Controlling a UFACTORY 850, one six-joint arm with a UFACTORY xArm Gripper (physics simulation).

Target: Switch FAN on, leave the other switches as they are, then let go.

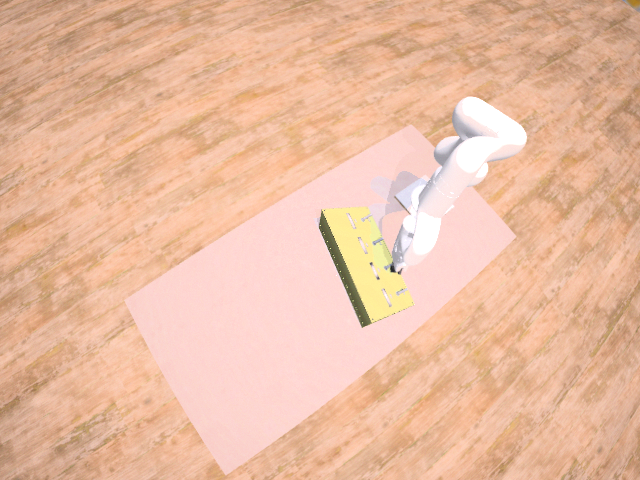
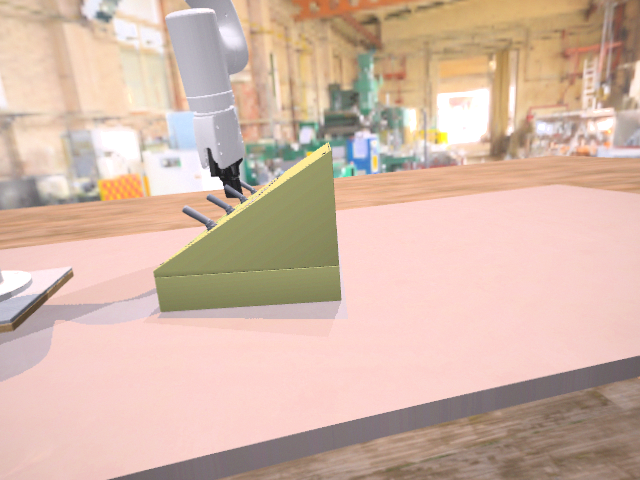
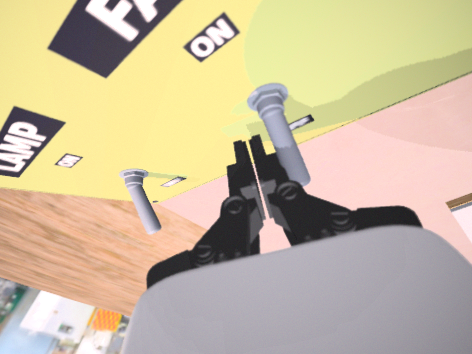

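Note:
The yellow sloped switch panel (image 1: 382,312) (image 2: 289,232) (image 3: 150,110) stands on the mat. The FAN switch (image 3: 285,140) is a grey lever beside the FAN label (image 3: 120,25). It leans away from the ON label (image 3: 211,37), toward the partly hidden lower label (image 3: 302,122). The LAMP switch (image 1: 401,291) (image 3: 146,210) leans the same way. My gripper (image 1: 396,270) (image 2: 234,194) (image 3: 251,156) is shut and empty. Its fingertips are low over the panel, beside the FAN lever on its LAMP side. Whether they touch the lever is unclear.
Two more levers (image 1: 367,218) (image 1: 378,241) stand along the panel on the other side of FAN. The pink mat (image 1: 248,335) (image 2: 465,289) lies under the panel. The arm's base plate (image 2: 36,299) stands on the panel's low side.

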